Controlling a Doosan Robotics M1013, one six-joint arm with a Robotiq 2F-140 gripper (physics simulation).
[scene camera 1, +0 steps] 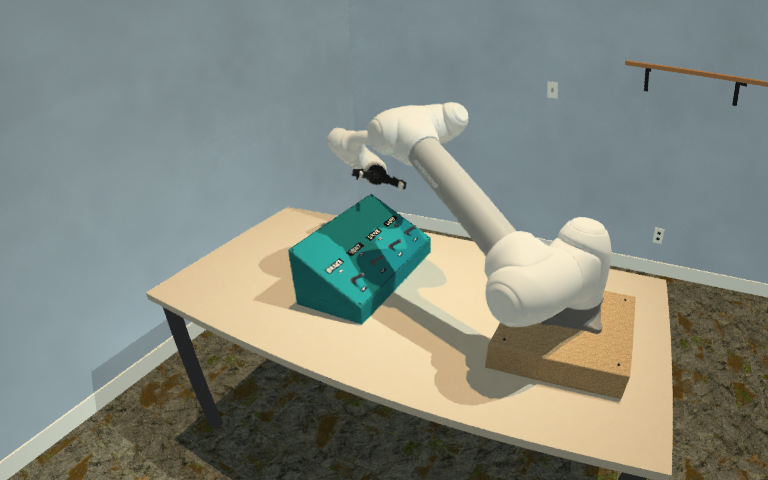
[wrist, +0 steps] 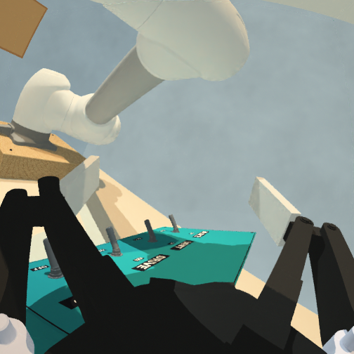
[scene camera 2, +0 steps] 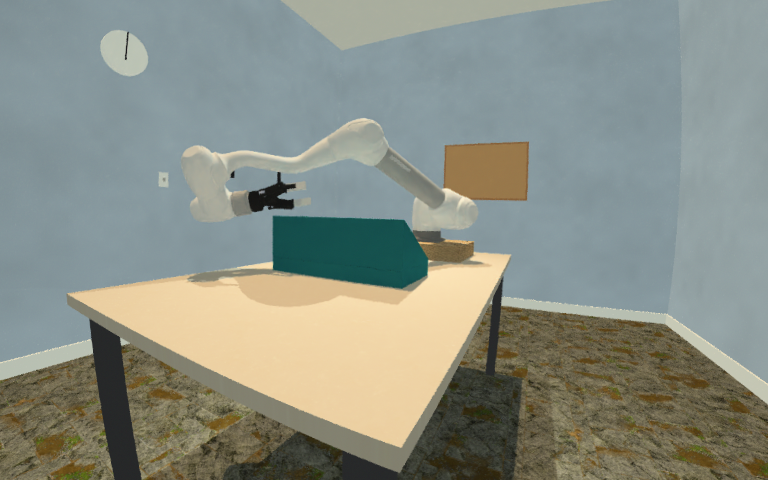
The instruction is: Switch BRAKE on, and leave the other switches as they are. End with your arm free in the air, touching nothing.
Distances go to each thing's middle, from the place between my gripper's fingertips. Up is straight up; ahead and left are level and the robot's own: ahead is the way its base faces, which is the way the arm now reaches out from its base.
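Labels:
The teal sloped switch box (scene camera 1: pixel 323 264) is 200 mm below my hand. The box is also 170 mm to the left of my hand.

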